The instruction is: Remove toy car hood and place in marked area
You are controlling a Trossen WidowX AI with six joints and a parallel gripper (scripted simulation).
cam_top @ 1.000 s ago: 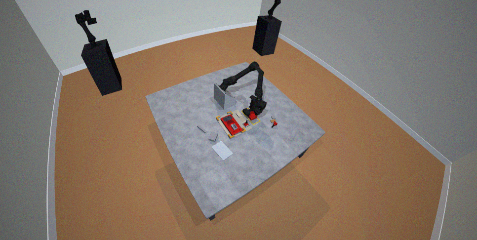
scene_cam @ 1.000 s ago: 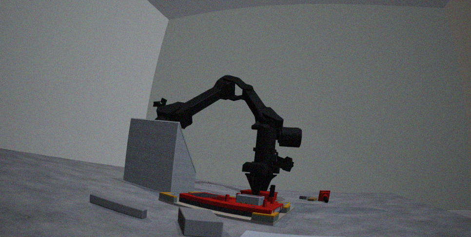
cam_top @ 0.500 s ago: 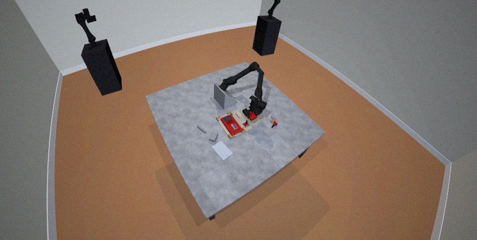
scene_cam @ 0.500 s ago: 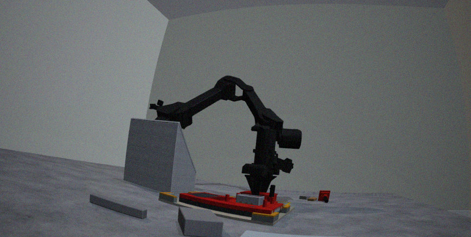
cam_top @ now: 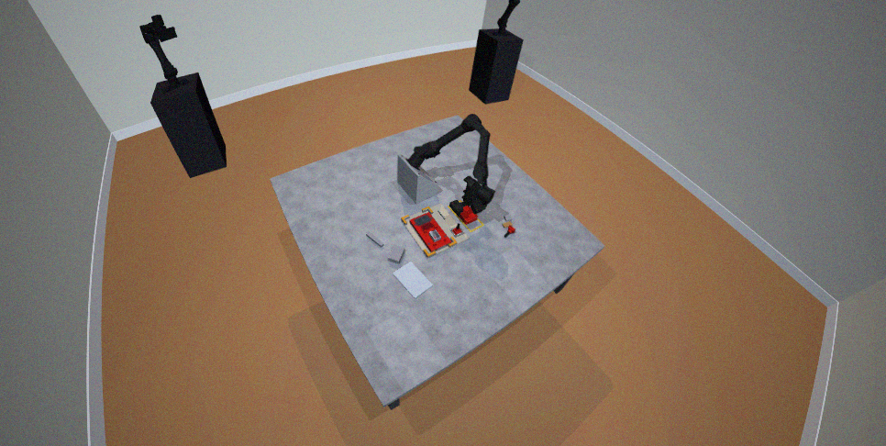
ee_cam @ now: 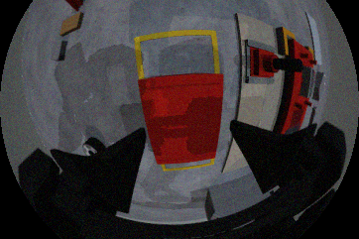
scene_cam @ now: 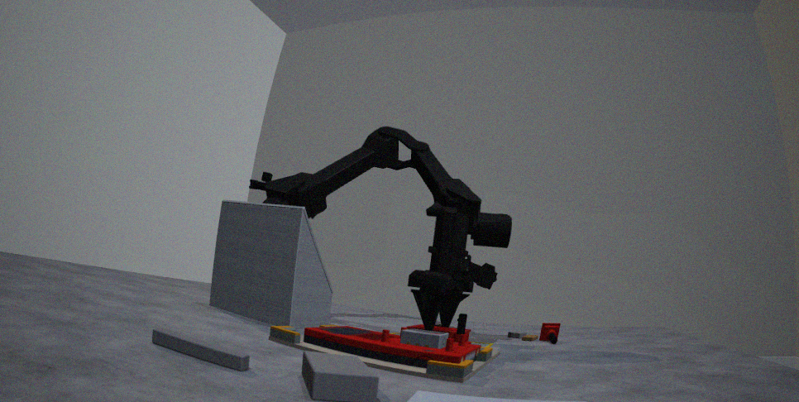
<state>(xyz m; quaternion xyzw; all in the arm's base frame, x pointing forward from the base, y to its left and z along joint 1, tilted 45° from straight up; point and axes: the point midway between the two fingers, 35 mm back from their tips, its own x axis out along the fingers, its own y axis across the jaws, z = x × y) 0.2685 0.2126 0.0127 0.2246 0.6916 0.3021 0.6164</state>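
Right now my gripper tip is 1 cm above the red hood. Round my gripper tip: white sheet 21 cm ahead, 39 cm to the right, 2 cm below; then grey bar 5 cm behind, 46 cm to the right, 1 cm below; then grey block 7 cm ahead, 40 cm to the right, 1 cm below.
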